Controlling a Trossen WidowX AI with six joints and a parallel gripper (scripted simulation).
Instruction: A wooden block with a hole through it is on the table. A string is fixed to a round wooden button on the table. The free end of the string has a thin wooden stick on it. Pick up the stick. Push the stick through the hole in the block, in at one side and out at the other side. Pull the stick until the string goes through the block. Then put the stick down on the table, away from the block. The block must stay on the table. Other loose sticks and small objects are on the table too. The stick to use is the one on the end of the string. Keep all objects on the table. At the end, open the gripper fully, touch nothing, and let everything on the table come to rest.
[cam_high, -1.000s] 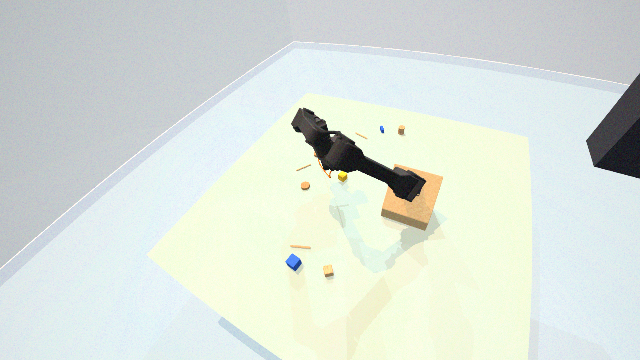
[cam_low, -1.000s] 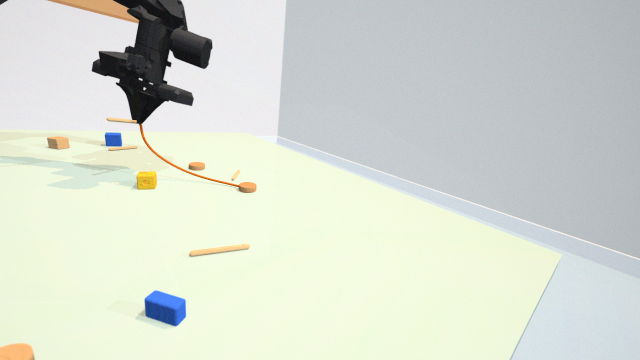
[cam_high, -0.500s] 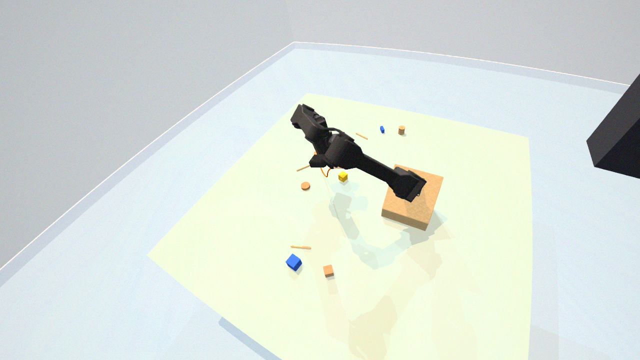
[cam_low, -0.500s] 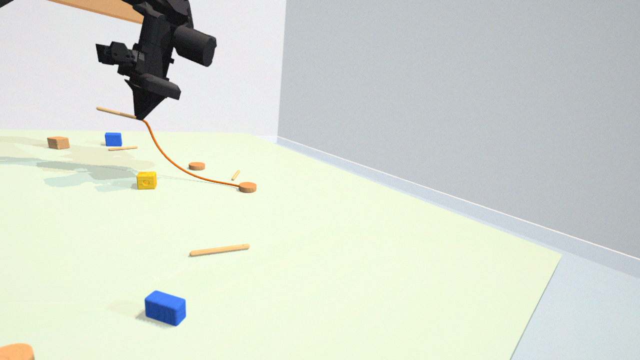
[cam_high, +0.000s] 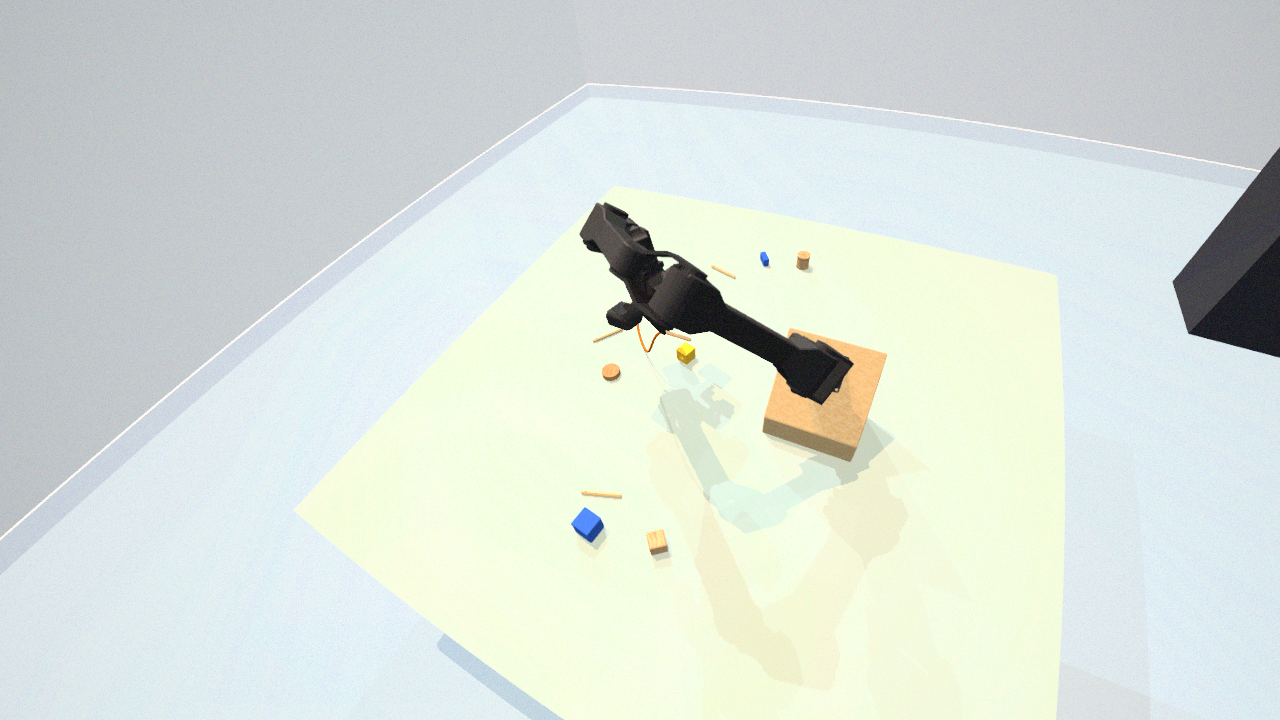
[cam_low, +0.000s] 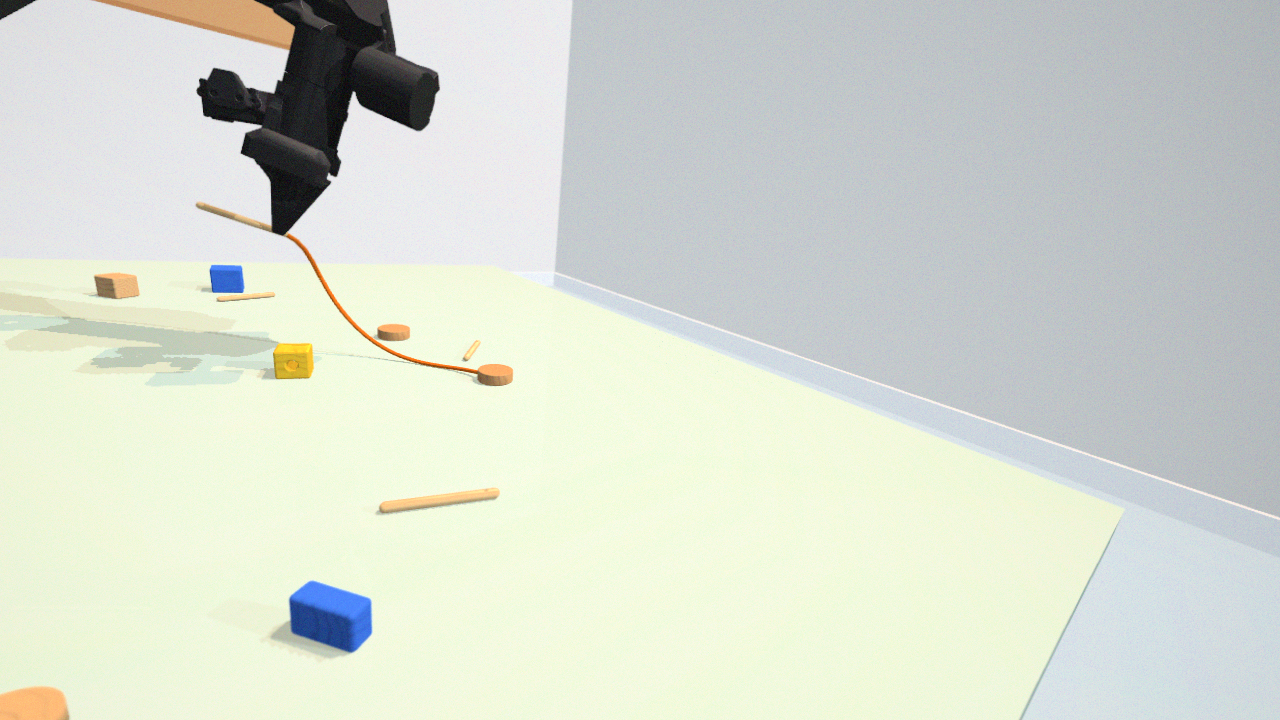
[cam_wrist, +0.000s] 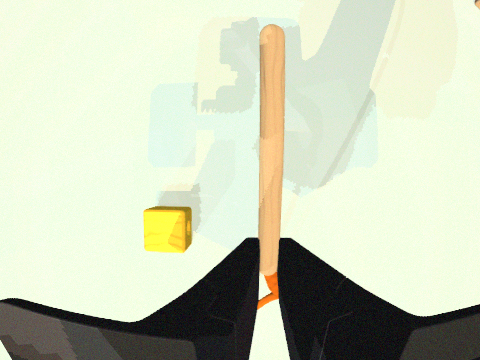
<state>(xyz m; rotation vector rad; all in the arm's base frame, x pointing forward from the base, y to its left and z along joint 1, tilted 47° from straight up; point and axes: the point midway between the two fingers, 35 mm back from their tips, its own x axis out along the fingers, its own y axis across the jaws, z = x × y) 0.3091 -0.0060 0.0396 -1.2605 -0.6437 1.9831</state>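
Right now my gripper tip is 120 mm above the yellow block, 70 mm to the left of it and 10 mm past it. Round my gripper tip: wooden cube: 330 mm to the left, 140 mm behind, 120 mm below; then thin wooden stick: 10 mm behind, 10 mm above; then blue block: 450 mm to the right, 130 mm below, 50 mm behind.
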